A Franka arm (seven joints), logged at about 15 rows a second.
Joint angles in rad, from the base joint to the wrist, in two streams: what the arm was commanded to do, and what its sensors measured. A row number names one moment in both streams.
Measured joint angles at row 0:
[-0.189, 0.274, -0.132, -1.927, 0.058, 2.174, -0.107]
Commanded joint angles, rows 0 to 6:
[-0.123, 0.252, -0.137, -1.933, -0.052, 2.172, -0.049]
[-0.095, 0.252, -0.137, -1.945, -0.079, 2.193, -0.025]
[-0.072, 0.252, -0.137, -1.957, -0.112, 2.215, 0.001]
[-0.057, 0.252, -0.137, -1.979, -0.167, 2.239, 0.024]
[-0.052, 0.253, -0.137, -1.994, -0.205, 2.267, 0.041]
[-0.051, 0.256, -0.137, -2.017, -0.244, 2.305, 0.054]
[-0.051, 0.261, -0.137, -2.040, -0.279, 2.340, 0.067]
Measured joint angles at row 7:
[-0.054, 0.264, -0.130, -1.979, -0.211, 2.258, 0.035]
